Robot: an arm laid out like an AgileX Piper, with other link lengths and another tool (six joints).
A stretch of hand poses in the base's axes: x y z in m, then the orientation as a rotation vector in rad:
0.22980 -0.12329 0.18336 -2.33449 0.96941 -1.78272
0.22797 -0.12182 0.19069 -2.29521 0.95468 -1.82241
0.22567 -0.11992 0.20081 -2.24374 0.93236 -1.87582
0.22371 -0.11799 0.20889 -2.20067 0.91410 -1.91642
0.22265 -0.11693 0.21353 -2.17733 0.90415 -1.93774
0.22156 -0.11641 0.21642 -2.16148 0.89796 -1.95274
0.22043 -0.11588 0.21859 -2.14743 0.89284 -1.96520
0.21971 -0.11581 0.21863 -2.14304 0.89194 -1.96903
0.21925 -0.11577 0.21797 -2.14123 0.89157 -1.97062
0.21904 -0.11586 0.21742 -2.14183 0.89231 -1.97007
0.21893 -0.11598 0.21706 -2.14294 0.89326 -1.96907
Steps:
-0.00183 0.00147 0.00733 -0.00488 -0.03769 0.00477
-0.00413 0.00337 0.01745 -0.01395 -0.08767 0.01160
-0.00609 0.00530 0.02553 -0.01995 -0.12812 0.01773
-0.00715 0.00636 0.03017 -0.02318 -0.14982 0.02106
-0.00824 0.00688 0.03306 -0.02578 -0.16461 0.02264
-0.00937 0.00741 0.03523 -0.02758 -0.17743 0.02403
-0.01009 0.00748 0.03527 -0.02800 -0.18133 0.02402
-0.01055 0.00752 0.03461 -0.02819 -0.18294 0.02400
-0.01076 0.00743 0.03406 -0.02801 -0.18233 0.02361
-0.01087 0.00731 0.03370 -0.02776 -0.18124 0.02315

